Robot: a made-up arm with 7 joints.
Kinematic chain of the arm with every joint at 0, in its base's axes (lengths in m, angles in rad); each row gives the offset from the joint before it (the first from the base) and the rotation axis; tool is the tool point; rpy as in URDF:
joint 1: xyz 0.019 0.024 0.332 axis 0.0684 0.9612 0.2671
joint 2: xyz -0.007 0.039 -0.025 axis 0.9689 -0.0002 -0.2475
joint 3: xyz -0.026 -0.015 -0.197 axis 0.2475 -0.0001 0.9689
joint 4: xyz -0.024 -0.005 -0.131 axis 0.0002 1 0
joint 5: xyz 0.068 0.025 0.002 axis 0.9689 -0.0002 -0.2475
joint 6: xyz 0.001 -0.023 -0.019 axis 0.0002 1 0
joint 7: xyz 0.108 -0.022 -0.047 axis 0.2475 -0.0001 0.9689
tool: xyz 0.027 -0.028 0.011 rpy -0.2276 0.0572 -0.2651
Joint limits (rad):
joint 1: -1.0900..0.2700
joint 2: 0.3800..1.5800
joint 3: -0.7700..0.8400
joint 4: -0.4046..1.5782
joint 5: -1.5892..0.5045
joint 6: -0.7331..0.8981
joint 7: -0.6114..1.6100
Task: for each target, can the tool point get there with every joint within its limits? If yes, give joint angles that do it. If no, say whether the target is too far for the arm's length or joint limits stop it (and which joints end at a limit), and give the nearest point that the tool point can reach.
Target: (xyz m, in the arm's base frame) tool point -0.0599 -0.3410 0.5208
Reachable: no: joint limits stop it (at a limit: joint 1, joint 2, joint 3, joint 4, joint 5) | nearest point 0.2502 -0.0778 0.2489 | short by 0.489 m
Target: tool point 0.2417 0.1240 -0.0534
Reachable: yes | joints -0.1802 0.5069 -0.2001 0.2427 -1.0486 0.1033 0.5444
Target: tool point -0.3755 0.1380 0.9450
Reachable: no: too far | nearest point 0.0356 0.2906 0.5332 | short by 0.602 m
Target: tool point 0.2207 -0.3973 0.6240
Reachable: no: joint limits stop it (at a limit: joint 1, joint 2, joint 4, joint 5) | nearest point 0.2896 -0.0623 0.2894 | short by 0.478 m
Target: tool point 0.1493 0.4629 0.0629
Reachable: yes | joints 0.0640 1.3237 -0.2525 0.1112 0.1462 0.4863 0.5684
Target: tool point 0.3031 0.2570 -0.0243
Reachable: yes | joints -0.3751 0.7551 -0.1283 0.0161 -0.2107 0.6232 1.0786
